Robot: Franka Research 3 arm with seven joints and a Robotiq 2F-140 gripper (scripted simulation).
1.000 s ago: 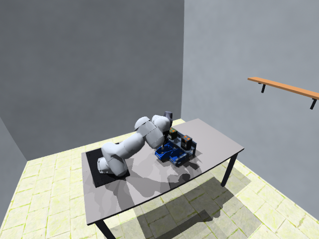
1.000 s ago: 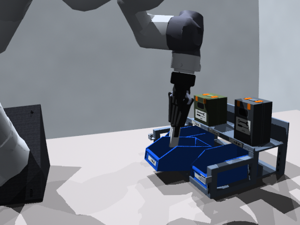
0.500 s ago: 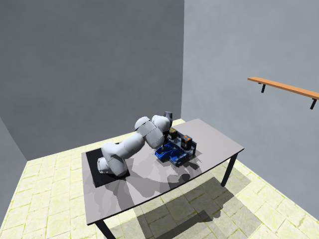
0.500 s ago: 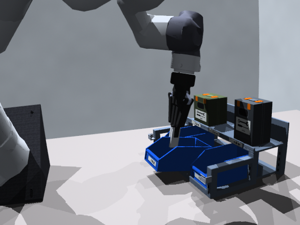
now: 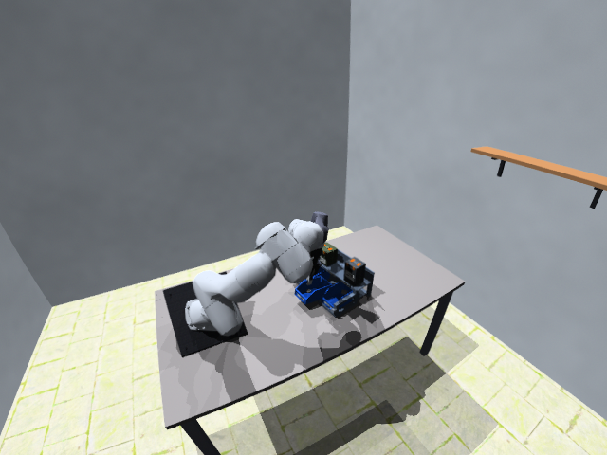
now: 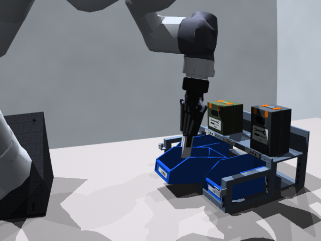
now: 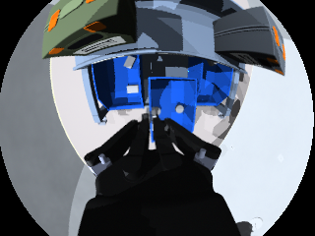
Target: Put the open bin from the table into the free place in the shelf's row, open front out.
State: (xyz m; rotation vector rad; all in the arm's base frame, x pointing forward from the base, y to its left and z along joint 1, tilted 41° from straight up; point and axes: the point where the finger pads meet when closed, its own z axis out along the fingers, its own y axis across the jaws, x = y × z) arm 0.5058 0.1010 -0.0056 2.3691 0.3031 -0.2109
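The shelf floor is 13 cm ahead of my hand, 1 cm to the right of it and 9 cm below it. Round my hand: green case (15 cm ahead, 12 cm to the left, 5 cm above); black box (21 cm ahead, 11 cm to the right, 7 cm above).
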